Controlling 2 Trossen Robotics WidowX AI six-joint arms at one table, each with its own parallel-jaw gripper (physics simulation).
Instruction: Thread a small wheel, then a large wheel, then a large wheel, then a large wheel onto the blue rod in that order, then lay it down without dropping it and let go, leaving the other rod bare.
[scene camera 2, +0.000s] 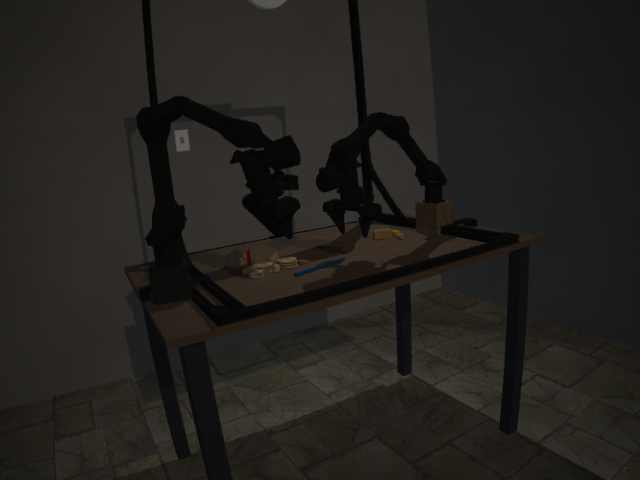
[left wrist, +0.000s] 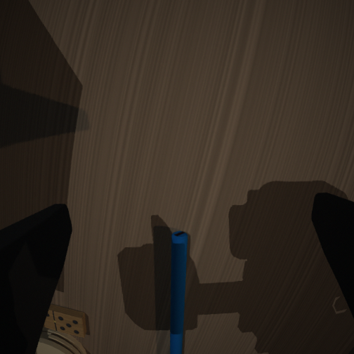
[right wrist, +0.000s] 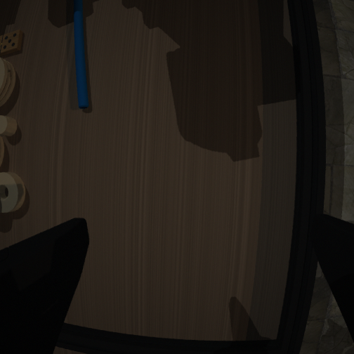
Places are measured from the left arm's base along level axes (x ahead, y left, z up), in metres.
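Pixels of known places: left gripper, between the fingertips: (scene camera 2: 354, 235); right gripper, between the fingertips: (scene camera 2: 281, 235); left arm's base, origin of its link: (scene camera 2: 433, 201); right arm's base, origin of its link: (scene camera 2: 168, 264).
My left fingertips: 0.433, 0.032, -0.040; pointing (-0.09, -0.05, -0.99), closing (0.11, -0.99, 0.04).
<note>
Ahead of a thing's pixels: the offset from my left fingertips to its top centre, as dx, dy, dz.
The blue rod @(+0.136, +0.001, -0.059) (scene camera 2: 319, 267) (left wrist: 178, 290) (right wrist: 80, 60) lies flat on the table, with no wheel on the parts that show. The red rod @(+0.222, -0.255, -0.059) (scene camera 2: 249, 257) stands upright near pale wheels @(+0.179, -0.104, -0.048) (scene camera 2: 286, 262) in the scene view. Part of a large wheel (left wrist: 56, 346) shows at the lower left of the left wrist view, and a pale wheel with a hole (right wrist: 16, 189) is at the left edge of the right wrist view. My left gripper (scene camera 2: 353, 233) (left wrist: 193, 212) is open and empty, above the table beyond the rod. My right gripper (scene camera 2: 287, 235) (right wrist: 202, 230) is open and empty, above the table.
A spotted domino (left wrist: 71, 321) (right wrist: 12, 42) lies beside the wheels. A peach block @(-0.239, -0.118, -0.039) (scene camera 2: 382, 234) and a small yellow piece @(-0.301, -0.116, -0.054) (scene camera 2: 395, 233) lie toward the right of the table. A dark frame rail (scene camera 2: 361, 281) (right wrist: 306, 150) runs along the table's edge.
</note>
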